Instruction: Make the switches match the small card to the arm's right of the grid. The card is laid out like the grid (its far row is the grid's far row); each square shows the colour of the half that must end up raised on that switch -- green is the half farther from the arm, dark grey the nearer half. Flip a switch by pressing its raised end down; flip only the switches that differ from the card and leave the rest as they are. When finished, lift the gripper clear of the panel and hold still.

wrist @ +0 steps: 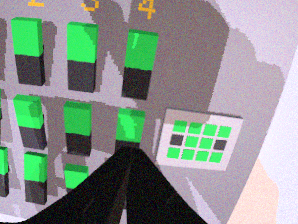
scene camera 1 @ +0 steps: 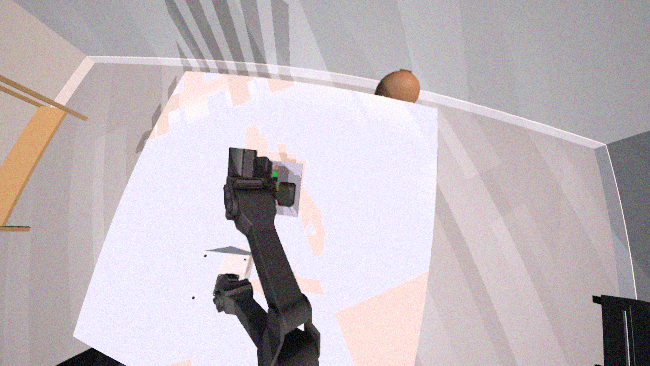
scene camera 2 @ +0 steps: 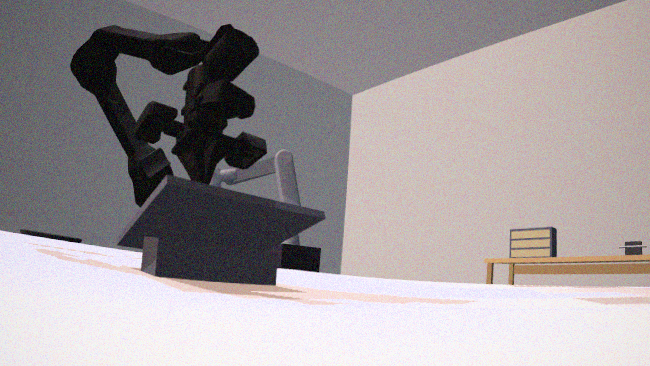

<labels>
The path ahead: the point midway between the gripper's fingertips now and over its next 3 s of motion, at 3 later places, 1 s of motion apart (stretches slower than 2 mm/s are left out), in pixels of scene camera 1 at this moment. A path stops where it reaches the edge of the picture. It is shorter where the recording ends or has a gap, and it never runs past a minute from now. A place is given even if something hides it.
The gripper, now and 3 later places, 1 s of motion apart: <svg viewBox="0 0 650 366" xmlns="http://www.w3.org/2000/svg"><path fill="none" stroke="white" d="M271 187L274 186L274 185L249 197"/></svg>
</labels>
